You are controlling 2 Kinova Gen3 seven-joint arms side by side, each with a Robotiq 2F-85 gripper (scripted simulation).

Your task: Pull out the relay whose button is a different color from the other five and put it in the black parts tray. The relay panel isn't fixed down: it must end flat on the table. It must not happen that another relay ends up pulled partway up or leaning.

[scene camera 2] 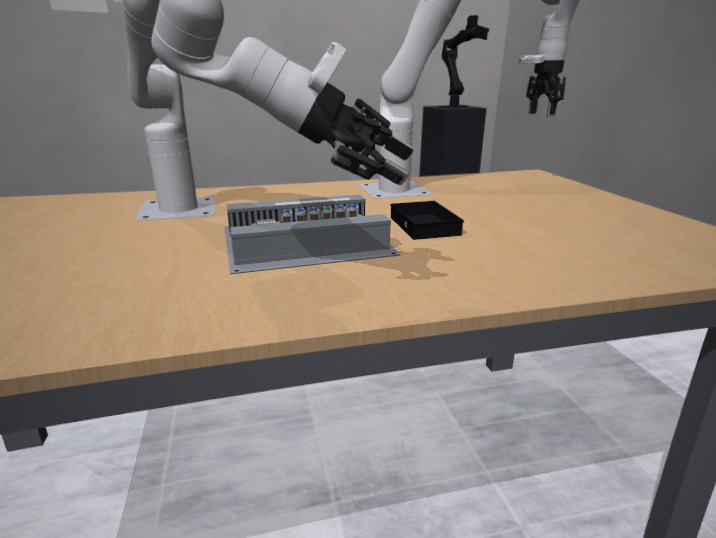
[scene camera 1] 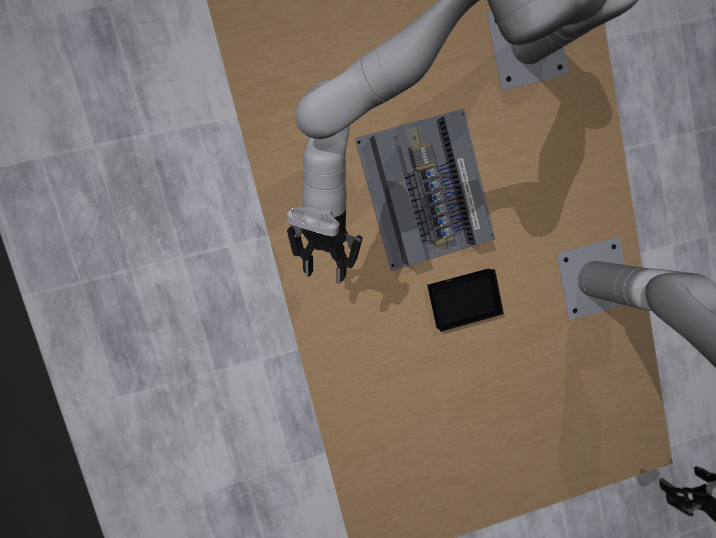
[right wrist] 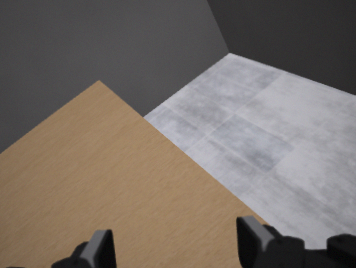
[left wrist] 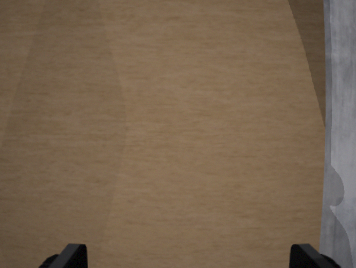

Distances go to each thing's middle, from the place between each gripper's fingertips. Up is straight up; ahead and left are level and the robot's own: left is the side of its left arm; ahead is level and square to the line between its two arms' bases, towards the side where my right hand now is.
Now: right hand 300 mm past the relay panel [scene camera 1: 409,235], 70 mm to the left of it and 180 mm above it. Round my right hand: black parts tray [scene camera 1: 473,297]: 310 mm behind, 210 mm to the left, 200 mm below.
Right now the black parts tray is 300 mm ahead of my left hand [scene camera 2: 541,114], 530 mm to the right of it and 180 mm below it. The rest, counted from my left hand: relay panel (300 mm ahead, 800 mm to the right, 170 mm below).
